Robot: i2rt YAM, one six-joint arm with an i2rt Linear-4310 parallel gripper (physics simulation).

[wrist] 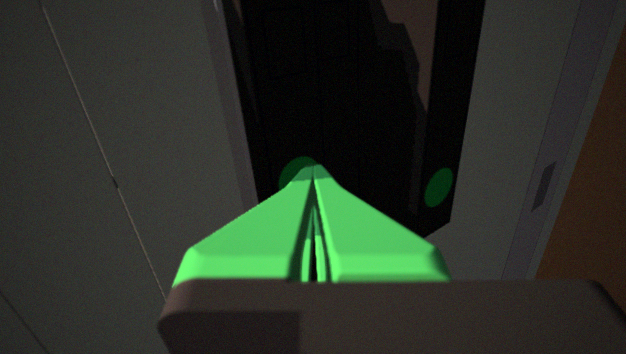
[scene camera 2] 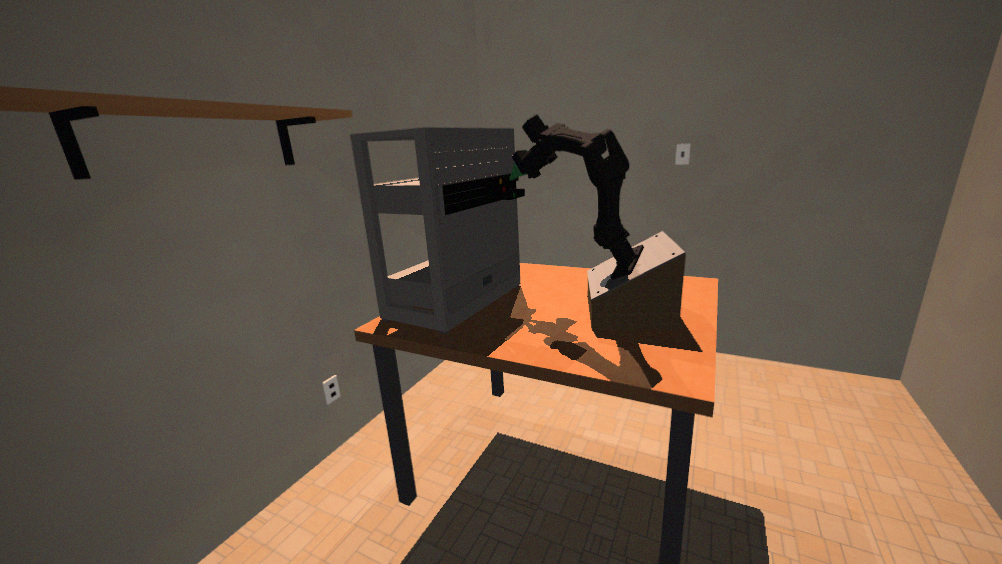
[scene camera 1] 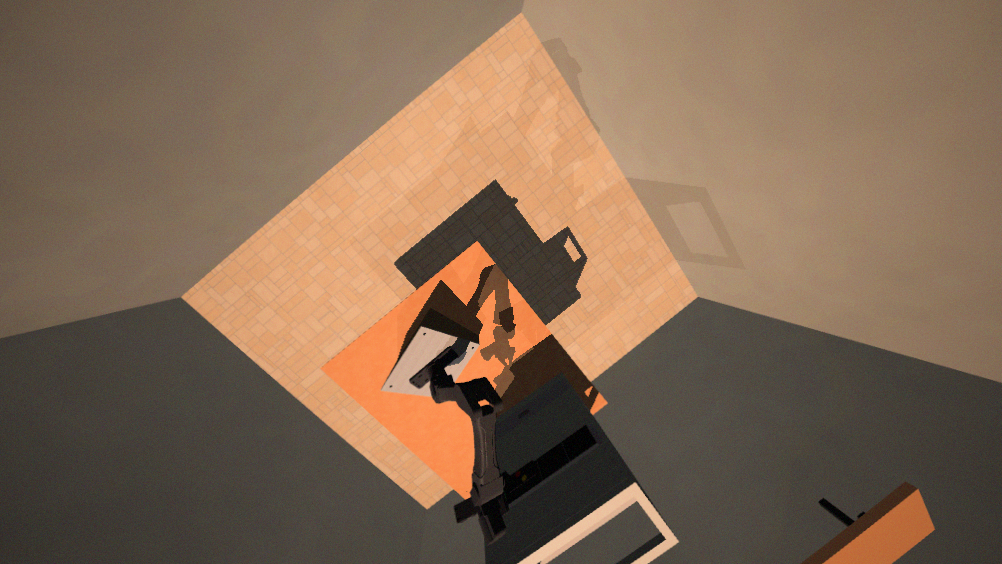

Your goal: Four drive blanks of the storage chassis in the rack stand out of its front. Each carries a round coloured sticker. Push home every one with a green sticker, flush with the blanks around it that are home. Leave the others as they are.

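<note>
The dark storage chassis (scene camera 1: 560,458) (scene camera 2: 473,196) sits in the grey rack (scene camera 1: 539,413) (scene camera 2: 436,273). My gripper (scene camera 2: 517,170) (wrist: 313,177) is shut and empty, its green fingertips at the chassis's end nearer the arm. In the wrist view one green sticker (wrist: 295,169) is partly hidden behind the tips; I cannot tell whether they touch that blank. Another green sticker (wrist: 439,187) is to the right, on a blank that stands out. A yellow sticker (scene camera 2: 500,181) and a red sticker (scene camera 2: 503,189) show close together below the gripper in scene camera 2. Blank edges are hard to see in the dark.
The rack stands on the orange table (scene camera 1: 392,350) (scene camera 2: 553,280). The arm is mounted on a sloped pedestal (scene camera 1: 413,360) (scene camera 2: 634,308) facing the rack. A wall shelf (scene camera 1: 876,532) (scene camera 2: 175,106) is beyond the rack. The rack's pale panels flank the dark chassis in the wrist view.
</note>
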